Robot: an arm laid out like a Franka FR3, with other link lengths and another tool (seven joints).
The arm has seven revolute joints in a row. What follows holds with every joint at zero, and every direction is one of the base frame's.
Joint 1 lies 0.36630 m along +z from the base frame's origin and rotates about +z.
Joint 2 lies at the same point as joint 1 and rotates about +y.
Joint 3 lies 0.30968 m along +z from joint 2 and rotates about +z.
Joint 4 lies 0.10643 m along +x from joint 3 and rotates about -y.
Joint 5 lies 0.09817 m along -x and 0.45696 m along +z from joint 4 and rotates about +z.
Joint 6 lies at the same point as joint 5 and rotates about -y.
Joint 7 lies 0.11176 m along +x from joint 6 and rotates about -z.
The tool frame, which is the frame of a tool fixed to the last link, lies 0.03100 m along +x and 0.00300 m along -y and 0.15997 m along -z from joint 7; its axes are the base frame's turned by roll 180.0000, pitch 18.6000 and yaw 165.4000 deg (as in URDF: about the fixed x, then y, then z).
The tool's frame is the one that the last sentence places.
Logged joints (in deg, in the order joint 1, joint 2, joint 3, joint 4, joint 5, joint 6, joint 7), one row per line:
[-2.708, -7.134, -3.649, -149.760, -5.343, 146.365, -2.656]
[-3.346, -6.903, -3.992, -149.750, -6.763, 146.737, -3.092]
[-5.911, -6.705, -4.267, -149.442, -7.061, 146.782, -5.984]
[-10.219, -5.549, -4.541, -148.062, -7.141, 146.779, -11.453]
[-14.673, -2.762, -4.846, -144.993, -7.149, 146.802, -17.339]
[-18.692, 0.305, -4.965, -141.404, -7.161, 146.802, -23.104]
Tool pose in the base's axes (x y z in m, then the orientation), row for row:
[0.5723, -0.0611, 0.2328, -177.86, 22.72, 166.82]
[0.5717, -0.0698, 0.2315, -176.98, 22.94, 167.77]
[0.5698, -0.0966, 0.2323, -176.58, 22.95, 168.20]
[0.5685, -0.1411, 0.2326, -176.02, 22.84, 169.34]
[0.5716, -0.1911, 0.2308, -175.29, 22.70, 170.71]
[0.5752, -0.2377, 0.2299, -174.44, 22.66, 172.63]
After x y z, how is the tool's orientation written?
As angles about the fixed x, y, z axes (roll, pitch, yaw), in degrees.
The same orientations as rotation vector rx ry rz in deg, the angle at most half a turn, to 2 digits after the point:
[18.67, 156.44, -6.56]
[17.60, 156.35, -7.52]
[17.12, 156.40, -7.96]
[15.72, 156.63, -8.40]
[14.05, 156.89, -9.02]
[11.65, 157.04, -9.66]

